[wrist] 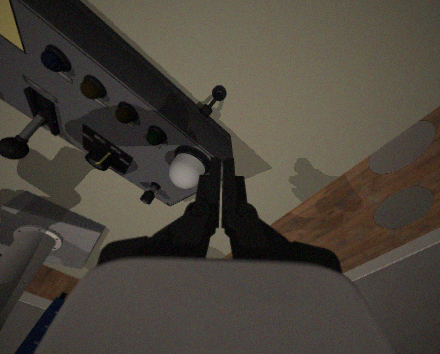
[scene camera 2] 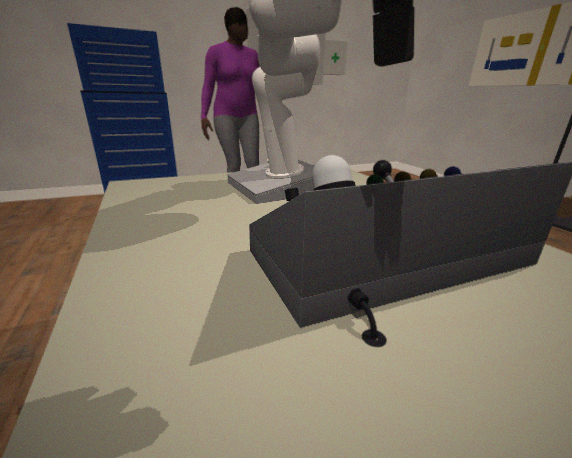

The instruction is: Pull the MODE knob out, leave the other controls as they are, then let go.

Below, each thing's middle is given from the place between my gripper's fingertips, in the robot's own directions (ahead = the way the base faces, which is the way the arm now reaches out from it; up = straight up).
Scene:
The control console [scene camera 2: 339,249] is 11 cm behind my hand, 21 cm to the left of it and 22 cm below it.

